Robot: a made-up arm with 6 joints.
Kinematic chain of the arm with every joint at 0, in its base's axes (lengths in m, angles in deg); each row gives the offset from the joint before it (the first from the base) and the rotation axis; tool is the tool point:
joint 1: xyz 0 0 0.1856 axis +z
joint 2: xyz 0 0.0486 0 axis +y
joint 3: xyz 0 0 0.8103 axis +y
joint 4: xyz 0 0 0.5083 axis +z
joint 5: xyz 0 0 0 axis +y
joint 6: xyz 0 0 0.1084 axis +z
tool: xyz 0 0 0
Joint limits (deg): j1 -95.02..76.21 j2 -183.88..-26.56 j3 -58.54..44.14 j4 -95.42..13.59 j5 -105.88..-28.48 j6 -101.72..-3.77
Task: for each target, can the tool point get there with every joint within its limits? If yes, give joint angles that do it. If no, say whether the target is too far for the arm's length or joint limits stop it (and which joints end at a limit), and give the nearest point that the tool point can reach.
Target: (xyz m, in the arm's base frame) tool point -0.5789 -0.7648 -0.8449
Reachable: yes | joints 58.44 -136.14 2.54 -40.49 -39.05 -75.40
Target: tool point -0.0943 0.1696 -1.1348
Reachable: yes | joints -9.90 -166.85 -17.17 -76.32 -76.04 -41.29
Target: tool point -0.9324 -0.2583 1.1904
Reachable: yes | joints 18.08 -47.18 15.63 3.44 -47.39 -89.22
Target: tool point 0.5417 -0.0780 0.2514
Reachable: no: joint limits stop it (at a limit: joint 2, joint 3, joint 5) | nearest point 0.5242 -0.0755 -0.7520 | short by 1.004 m
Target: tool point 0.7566 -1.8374 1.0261
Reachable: no: too far | nearest point -0.3285 -1.2021 0.8383 | short by 1.271 m
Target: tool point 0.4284 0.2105 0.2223
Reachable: no: joint limits stop it (at a limit: joint 1, joint 3, joint 5) | nearest point 0.1990 1.0600 0.3450 | short by 0.888 m
